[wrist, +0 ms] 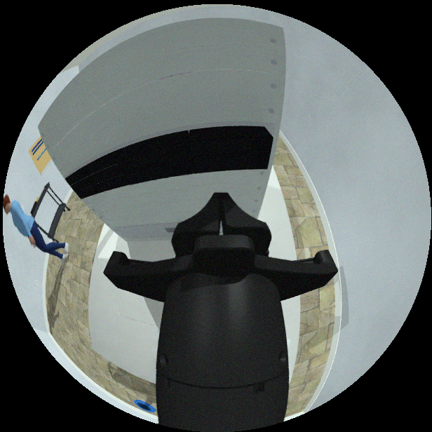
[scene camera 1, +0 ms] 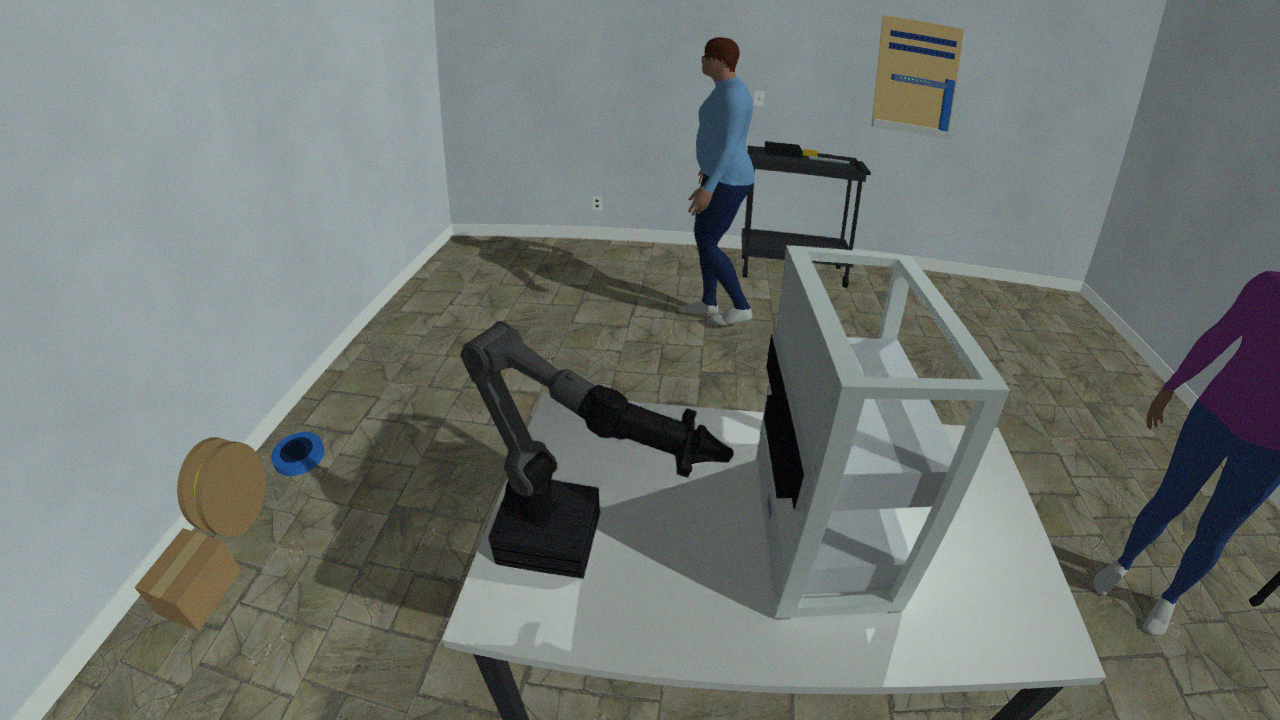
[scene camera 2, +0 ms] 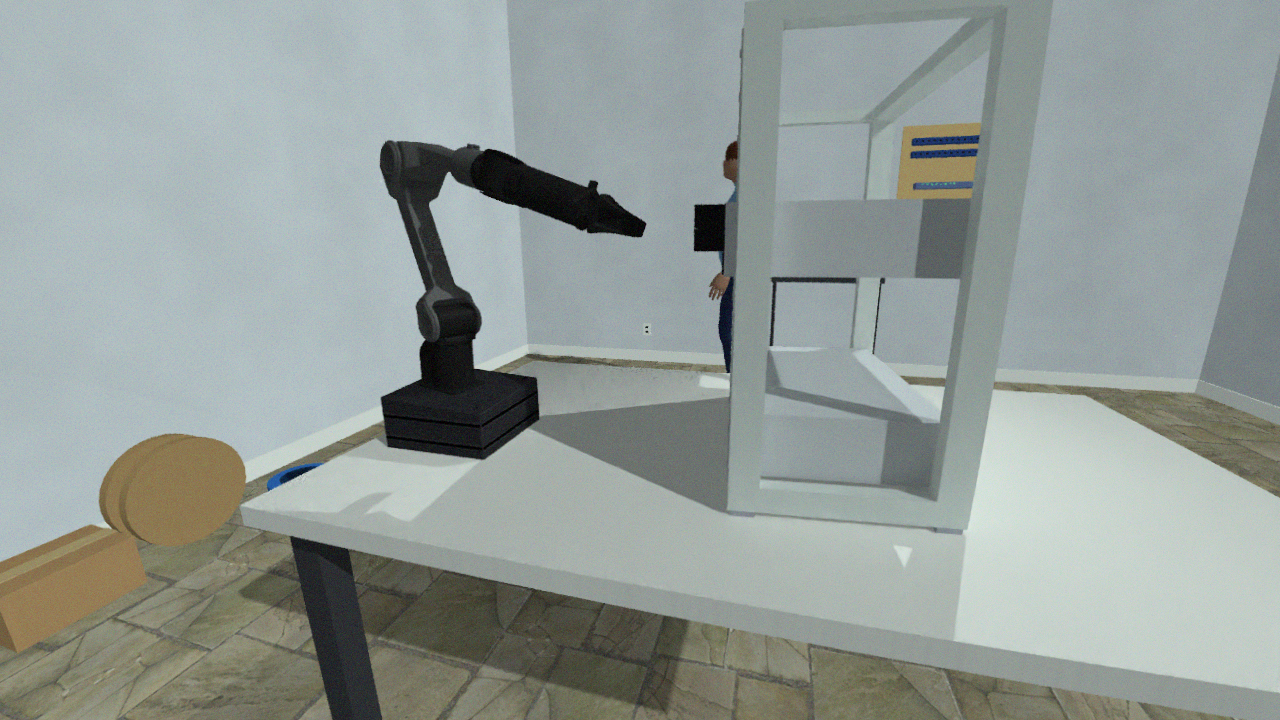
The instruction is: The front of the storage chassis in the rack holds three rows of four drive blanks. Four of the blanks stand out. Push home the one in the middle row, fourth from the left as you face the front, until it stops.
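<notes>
The black drive blanks (scene camera 1: 781,443) (scene camera 2: 709,227) (wrist: 200,152) form a dark band across the chassis front in the pale rack (scene camera 1: 810,331) (scene camera 2: 754,358) (wrist: 200,95). In the second scene view a black block stands out from the front. The three rows and the single blanks cannot be told apart. In the wrist view the right end of the band has a slanted edge. My gripper (scene camera 1: 730,454) (scene camera 2: 642,229) (wrist: 220,201) is shut, fingertips together and empty. It is in front of the chassis, apart from the blanks, tilted downward. In the wrist view its tips are below the band, towards its right part.
The rack stands on the white table (scene camera 1: 680,626) (scene camera 2: 581,564). A person in blue (scene camera 1: 725,134) (wrist: 21,217) stands behind, beside a dark trolley (scene camera 1: 810,166). A person in purple (scene camera 1: 1239,385) stands at the right. A cardboard box (scene camera 1: 189,577) and a round box (scene camera 1: 228,488) are at the left.
</notes>
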